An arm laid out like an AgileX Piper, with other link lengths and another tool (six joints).
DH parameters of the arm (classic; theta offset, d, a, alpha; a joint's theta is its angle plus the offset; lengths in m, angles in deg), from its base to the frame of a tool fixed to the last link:
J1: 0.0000 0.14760 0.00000 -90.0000
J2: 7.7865 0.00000 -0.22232 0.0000
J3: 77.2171 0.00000 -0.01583 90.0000
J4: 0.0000 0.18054 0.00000 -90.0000
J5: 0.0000 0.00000 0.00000 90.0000
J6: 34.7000 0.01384 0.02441 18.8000
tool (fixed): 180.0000 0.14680 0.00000 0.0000
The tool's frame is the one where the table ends.
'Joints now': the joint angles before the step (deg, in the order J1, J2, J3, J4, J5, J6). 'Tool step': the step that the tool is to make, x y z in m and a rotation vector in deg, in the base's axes. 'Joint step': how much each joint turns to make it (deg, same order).
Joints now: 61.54, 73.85, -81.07, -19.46, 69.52, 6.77
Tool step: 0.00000, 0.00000, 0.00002, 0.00, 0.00, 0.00
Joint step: 0.00, 0.00, -0.01, 0.00, 0.01, 0.00
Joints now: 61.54, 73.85, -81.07, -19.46, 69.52, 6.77
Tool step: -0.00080, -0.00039, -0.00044, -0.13, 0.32, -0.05
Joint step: 0.01, 0.00, 0.00, 0.20, 0.29, 0.01
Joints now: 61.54, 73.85, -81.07, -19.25, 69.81, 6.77
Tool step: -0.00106, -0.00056, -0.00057, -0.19, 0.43, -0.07
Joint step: 0.00, 0.00, -0.01, 0.27, 0.40, 0.00
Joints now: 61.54, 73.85, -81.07, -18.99, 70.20, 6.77
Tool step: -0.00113, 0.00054, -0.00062, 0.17, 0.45, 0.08
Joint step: 0.01, 0.00, 0.00, 0.48, 0.07, 0.01
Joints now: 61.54, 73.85, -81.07, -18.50, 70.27, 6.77
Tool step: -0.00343, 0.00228, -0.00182, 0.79, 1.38, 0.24
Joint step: 0.00, 0.00, -0.01, 1.57, 0.00, 0.11
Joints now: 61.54, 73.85, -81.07, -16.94, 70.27, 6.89
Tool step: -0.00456, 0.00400, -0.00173, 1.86, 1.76, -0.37
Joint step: 0.00, -0.04, -0.10, 1.93, -0.39, 1.09
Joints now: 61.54, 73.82, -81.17, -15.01, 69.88, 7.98
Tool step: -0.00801, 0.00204, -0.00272, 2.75, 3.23, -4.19
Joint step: 0.00, 0.00, -0.23, 1.35, 0.62, 5.31
